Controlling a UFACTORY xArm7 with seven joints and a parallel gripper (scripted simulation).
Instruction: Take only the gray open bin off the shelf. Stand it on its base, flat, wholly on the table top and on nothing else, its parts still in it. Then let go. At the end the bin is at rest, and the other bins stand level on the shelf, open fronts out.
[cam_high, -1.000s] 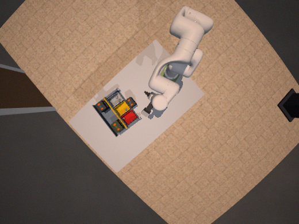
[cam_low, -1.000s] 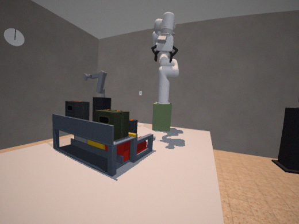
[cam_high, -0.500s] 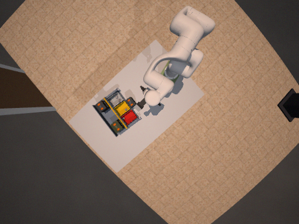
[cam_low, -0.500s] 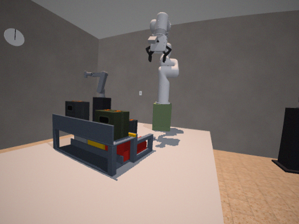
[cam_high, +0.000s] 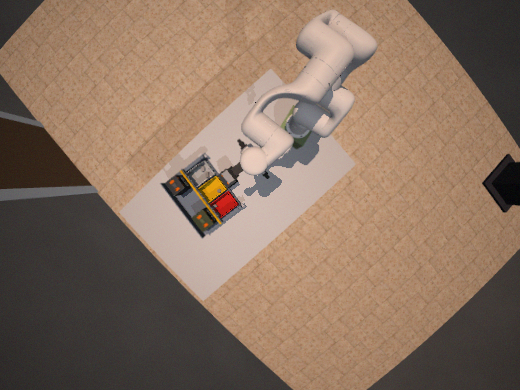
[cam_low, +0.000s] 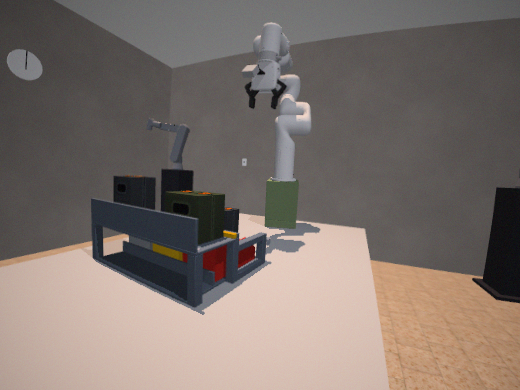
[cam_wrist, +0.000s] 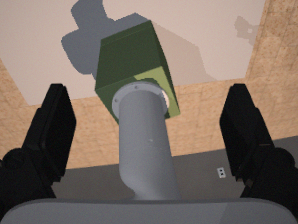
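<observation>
Now: hand 28 cm short of the gray open bin, 19 cm to the left of it and 46 cm above it. The rest, counted from my hand: red bin: 31 cm ahead, 3 cm to the left, 46 cm below; yellow bin: 29 cm ahead, 8 cm to the right, 46 cm below.
</observation>
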